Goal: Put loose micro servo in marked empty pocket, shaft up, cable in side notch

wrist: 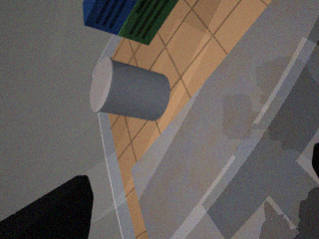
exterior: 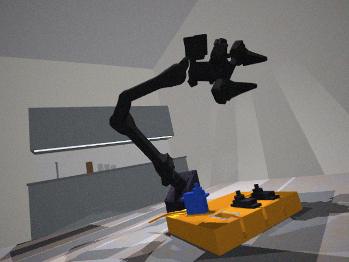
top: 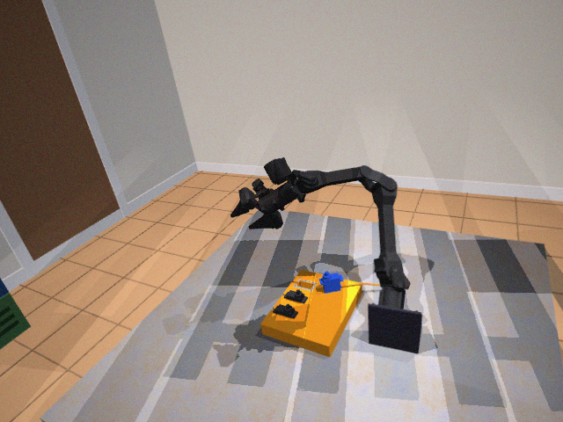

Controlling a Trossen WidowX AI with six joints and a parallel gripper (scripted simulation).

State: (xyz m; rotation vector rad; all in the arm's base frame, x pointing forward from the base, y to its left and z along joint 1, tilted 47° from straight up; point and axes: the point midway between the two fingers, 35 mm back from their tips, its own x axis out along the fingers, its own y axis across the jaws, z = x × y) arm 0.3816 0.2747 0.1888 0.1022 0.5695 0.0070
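The orange deck is 340 mm below my gripper tip, 230 mm behind it and 60 mm to the right of it.
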